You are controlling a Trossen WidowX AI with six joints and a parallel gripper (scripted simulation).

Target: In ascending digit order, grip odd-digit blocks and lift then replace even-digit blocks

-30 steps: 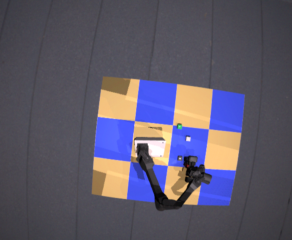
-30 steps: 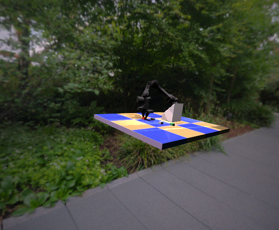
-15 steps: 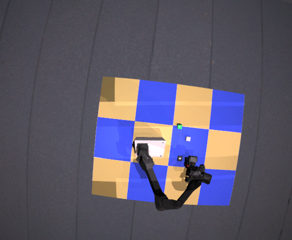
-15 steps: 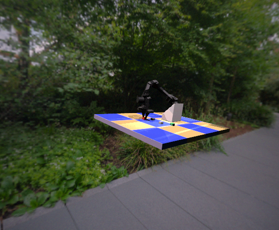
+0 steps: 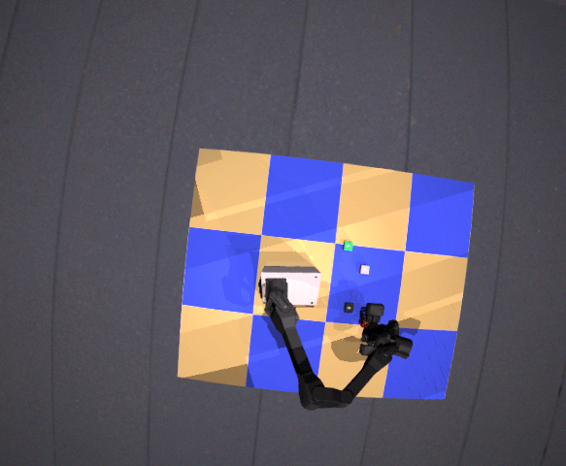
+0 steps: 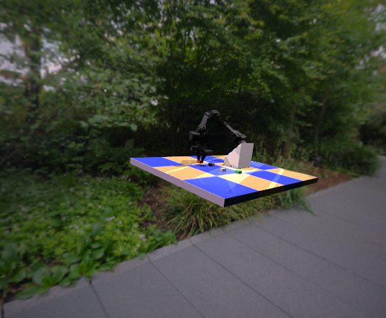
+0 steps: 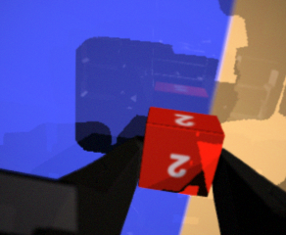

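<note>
Right now the grey block is 20 cm to the left of my gripper tip, 1 cm below it and 1 cm behind it. From my gripper tip the other things lie so: black block: 6 cm to the left, 6 cm behind, 1 cm below; red block: right at my gripper tip; green block: 29 cm to the left, 7 cm behind, 1 cm below.
</note>
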